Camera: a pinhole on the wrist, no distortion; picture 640 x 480 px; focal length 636.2 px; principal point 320.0 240.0 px. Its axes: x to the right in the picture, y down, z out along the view. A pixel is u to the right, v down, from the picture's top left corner.
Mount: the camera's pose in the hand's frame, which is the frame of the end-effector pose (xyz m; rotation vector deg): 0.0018 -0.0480 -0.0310 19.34 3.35 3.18
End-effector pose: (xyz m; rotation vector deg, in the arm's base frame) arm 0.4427 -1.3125 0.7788 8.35 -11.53 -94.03
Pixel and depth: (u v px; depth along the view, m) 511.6 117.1 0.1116
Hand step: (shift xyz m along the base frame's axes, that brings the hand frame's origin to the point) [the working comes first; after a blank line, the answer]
In the camera's frame: 0.0336 -0.0216 0.1116

-0.1177 -0.0332 0.0425
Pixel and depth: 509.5 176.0 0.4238
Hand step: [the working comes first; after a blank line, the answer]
In the camera's frame: 0.1262 -0.0426 0.4238

-0.3013 -0.1262 0.2957
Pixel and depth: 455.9 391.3 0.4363
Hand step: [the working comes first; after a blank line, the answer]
In the camera's frame: 0.0932 0.1038 0.4363

-0.1834 -0.0946 0.3839
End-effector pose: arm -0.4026 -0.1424 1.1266 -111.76 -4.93 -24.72
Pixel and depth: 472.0 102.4 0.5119
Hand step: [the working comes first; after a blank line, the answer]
In the camera's frame: 0.1223 -0.1107 0.5119

0.1773 0.4748 0.1855
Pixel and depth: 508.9 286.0 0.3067
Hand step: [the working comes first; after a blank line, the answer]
In the camera's frame: 0.0911 0.0222 0.3067

0.1406 0.2701 0.0533
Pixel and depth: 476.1 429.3 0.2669
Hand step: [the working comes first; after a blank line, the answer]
In the camera's frame: 0.0655 0.0794 0.2669

0.1243 0.2317 -0.0081
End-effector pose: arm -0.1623 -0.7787 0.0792 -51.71 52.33 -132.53
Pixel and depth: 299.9 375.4 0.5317
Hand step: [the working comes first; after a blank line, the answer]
In the camera's frame: -0.0168 0.1132 0.5317

0.3354 -0.1386 0.3751
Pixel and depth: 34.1 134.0 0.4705
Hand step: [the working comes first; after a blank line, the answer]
In the camera's frame: -0.2114 -0.0784 0.4705

0.3458 0.1408 0.3636
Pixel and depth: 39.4 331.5 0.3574
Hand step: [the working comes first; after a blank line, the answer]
In the camera's frame: -0.1576 0.0514 0.3574

0.3031 0.0350 0.2240
